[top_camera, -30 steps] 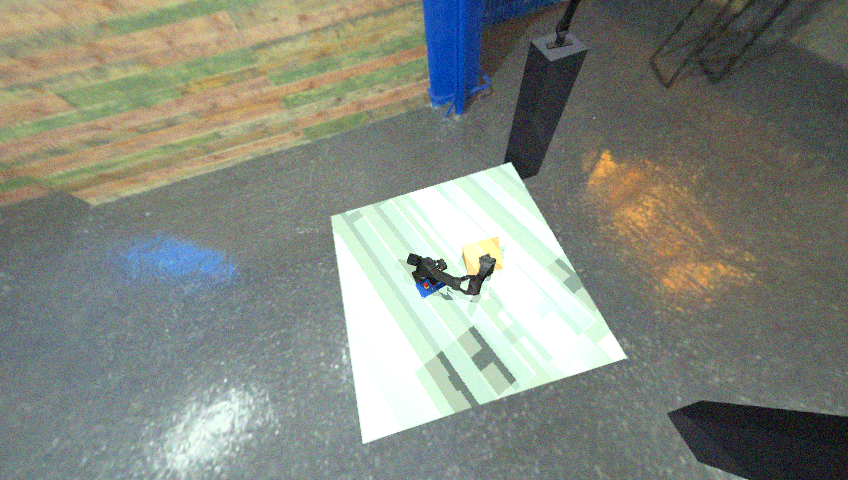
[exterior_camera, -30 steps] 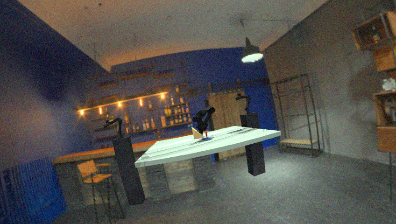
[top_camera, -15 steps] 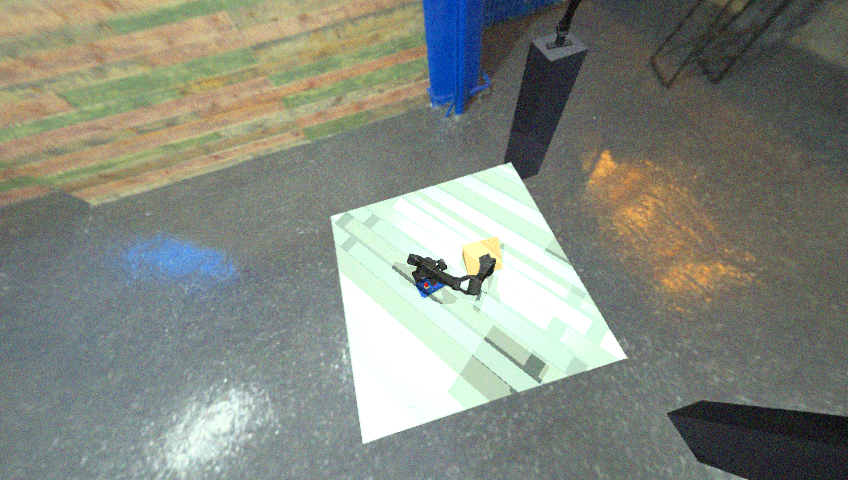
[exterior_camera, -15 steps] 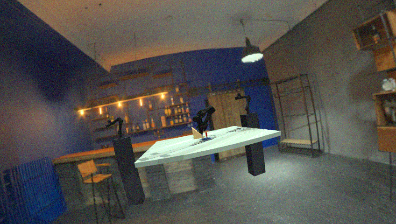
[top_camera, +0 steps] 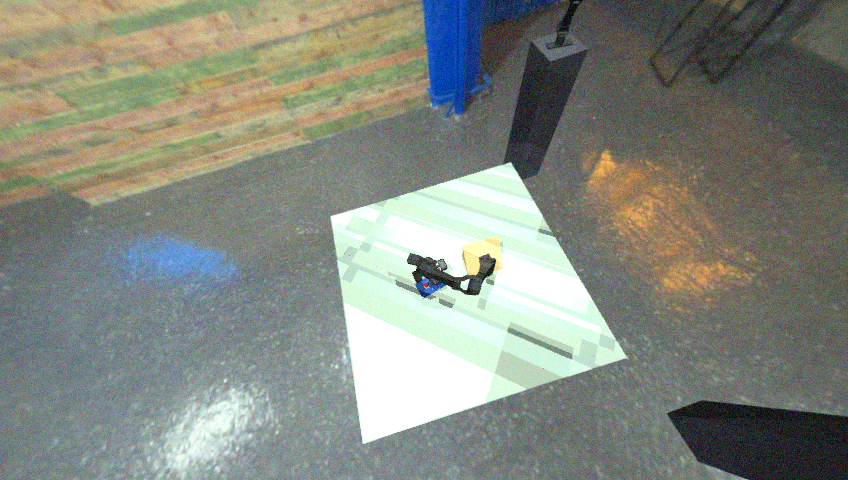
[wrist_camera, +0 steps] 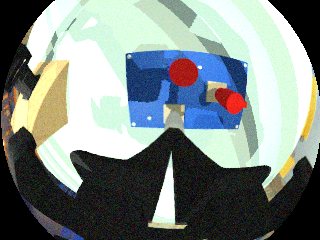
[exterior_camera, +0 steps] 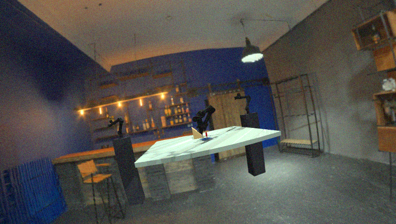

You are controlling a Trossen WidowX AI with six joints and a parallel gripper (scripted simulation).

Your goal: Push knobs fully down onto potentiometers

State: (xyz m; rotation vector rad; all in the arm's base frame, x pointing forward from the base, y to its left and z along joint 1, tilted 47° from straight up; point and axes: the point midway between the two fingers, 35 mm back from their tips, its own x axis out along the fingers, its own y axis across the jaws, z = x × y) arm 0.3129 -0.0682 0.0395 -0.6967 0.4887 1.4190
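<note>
Right now my gripper tip is 4 cm to the right of the potentiometer, 4 cm short of it and 2 cm above it.
</note>
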